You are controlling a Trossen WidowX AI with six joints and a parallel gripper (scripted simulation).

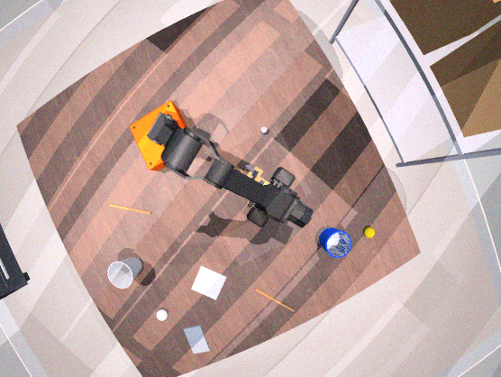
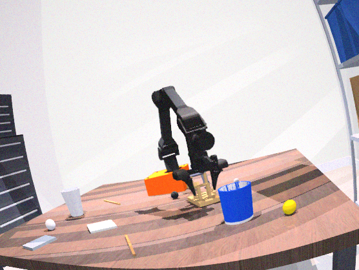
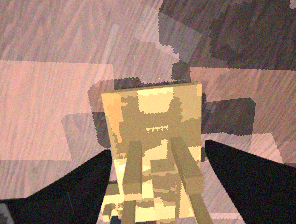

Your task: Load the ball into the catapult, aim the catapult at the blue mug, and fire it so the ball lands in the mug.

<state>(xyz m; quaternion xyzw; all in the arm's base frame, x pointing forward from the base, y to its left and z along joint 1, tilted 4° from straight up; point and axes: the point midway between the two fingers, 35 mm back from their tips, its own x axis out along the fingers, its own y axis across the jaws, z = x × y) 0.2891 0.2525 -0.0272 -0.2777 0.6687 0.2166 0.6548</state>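
Right now the dark ball is 110 mm behind my gripper tip, 180 mm to the right of it and 20 mm below it. The rest, counted from my gripper tip: white flat block: 250 mm ahead, 290 mm to the right, 30 mm below; then grey ball: 220 mm behind, 50 mm to the left, 30 mm below; then blue mug: 220 mm ahead, 180 mm to the left, 10 mm below.
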